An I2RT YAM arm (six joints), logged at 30 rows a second.
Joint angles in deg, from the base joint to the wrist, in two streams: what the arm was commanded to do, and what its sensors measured. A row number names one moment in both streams.
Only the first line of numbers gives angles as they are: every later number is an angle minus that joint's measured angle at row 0.
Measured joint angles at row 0:
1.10 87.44 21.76 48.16 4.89 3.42
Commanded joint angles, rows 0 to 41:
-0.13 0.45 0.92 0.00 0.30 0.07
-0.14 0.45 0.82 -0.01 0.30 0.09
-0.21 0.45 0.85 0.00 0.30 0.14
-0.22 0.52 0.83 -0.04 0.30 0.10
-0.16 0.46 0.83 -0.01 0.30 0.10
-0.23 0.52 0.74 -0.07 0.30 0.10
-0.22 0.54 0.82 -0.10 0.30 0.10
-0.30 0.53 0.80 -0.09 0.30 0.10
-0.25 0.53 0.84 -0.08 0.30 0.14
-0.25 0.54 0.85 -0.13 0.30 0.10
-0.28 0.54 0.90 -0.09 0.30 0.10
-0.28 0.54 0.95 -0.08 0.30 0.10
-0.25 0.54 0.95 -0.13 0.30 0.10
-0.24 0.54 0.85 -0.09 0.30 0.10
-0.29 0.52 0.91 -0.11 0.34 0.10
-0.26 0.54 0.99 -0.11 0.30 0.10
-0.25 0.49 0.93 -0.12 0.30 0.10
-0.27 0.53 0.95 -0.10 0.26 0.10
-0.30 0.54 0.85 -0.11 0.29 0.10
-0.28 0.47 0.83 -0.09 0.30 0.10
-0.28 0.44 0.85 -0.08 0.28 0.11
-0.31 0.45 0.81 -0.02 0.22 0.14
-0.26 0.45 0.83 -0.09 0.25 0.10
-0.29 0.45 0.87 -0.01 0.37 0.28
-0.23 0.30 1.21 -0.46 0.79 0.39
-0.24 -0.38 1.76 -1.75 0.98 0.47
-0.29 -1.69 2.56 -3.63 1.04 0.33
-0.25 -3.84 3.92 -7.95 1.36 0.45
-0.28 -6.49 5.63 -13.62 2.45 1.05
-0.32 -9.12 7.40 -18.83 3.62 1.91
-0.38 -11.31 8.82 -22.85 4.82 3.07
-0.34 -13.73 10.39 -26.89 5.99 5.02
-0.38 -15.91 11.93 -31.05 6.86 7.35
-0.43 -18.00 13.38 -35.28 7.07 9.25
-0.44 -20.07 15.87 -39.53 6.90 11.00
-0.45 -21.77 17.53 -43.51 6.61 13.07
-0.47 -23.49 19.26 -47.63 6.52 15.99
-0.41 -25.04 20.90 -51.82 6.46 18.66
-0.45 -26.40 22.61 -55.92 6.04 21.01
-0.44 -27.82 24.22 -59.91 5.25 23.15
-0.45 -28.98 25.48 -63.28 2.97 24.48
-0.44 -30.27 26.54 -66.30 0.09 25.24
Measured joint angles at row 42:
-0.24 -27.98 24.50 -49.09 4.32 17.62
